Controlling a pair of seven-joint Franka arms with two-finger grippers.
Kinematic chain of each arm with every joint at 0, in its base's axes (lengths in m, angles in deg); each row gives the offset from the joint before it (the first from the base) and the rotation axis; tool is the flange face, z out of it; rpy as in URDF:
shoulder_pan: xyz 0 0 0.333 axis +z
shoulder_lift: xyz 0 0 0 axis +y
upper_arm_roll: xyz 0 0 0.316 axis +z
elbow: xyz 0.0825 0 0 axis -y
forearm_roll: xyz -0.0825 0 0.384 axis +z
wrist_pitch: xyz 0 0 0 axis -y
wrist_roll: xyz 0.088 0 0 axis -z
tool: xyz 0 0 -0.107 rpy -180 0 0
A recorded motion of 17 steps. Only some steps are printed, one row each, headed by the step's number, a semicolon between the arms.
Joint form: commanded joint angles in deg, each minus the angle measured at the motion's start. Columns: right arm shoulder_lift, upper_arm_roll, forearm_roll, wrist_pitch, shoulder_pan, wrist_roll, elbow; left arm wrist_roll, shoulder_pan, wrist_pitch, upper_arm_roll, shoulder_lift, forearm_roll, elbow.
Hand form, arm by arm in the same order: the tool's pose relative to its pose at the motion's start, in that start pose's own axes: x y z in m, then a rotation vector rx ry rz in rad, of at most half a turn. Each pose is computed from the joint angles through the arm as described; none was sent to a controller.
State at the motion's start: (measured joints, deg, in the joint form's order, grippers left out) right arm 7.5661 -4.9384 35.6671 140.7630 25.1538 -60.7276 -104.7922; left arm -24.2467 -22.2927 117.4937 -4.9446 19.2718 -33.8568 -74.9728
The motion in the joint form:
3: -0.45 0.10 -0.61 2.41 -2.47 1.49 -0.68; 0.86 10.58 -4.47 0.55 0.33 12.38 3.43
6: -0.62 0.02 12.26 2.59 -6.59 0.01 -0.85; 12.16 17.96 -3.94 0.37 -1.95 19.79 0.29
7: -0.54 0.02 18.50 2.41 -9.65 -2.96 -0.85; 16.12 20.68 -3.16 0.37 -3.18 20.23 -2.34
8: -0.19 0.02 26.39 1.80 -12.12 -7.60 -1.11; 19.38 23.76 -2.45 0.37 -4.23 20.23 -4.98
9: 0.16 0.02 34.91 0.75 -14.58 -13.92 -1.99; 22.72 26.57 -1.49 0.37 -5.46 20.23 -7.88
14: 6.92 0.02 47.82 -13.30 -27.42 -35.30 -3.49; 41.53 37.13 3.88 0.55 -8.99 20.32 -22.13
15: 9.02 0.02 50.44 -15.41 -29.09 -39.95 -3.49; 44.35 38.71 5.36 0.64 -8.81 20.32 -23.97
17: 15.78 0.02 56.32 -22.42 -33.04 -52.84 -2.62; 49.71 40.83 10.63 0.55 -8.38 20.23 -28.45
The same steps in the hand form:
3: -0.0137 0.0227 -0.0143 -0.0637 0.0105 0.0514; 0.0699 -0.0864 -0.0866 0.2031 0.1605 -0.0265
6: -0.0406 0.0574 -0.0340 -0.0515 0.1365 0.2549; 0.0944 -0.1566 -0.1433 0.3617 0.2294 0.1047
7: -0.0613 0.0808 -0.0474 -0.0606 0.1986 0.3250; 0.0982 -0.1859 -0.1587 0.3907 0.2333 0.1278
8: -0.0819 0.0980 -0.0536 -0.0542 0.2718 0.3820; 0.1016 -0.2193 -0.1747 0.4129 0.2358 0.1287
9: -0.1066 0.1119 -0.0560 -0.0479 0.3478 0.4206; 0.1015 -0.2503 -0.1889 0.4339 0.2374 0.1350
14: -0.2342 0.1706 -0.0397 0.0158 0.4539 0.3910; 0.0817 -0.3923 -0.2131 0.5223 0.1653 0.2313
15: -0.2568 0.1777 -0.0294 0.0185 0.4817 0.3747; 0.0789 -0.4168 -0.2142 0.5340 0.1579 0.2436
17: -0.3148 0.1918 0.0052 0.0332 0.5646 0.3023; 0.0725 -0.4576 -0.2051 0.5591 0.1581 0.2857

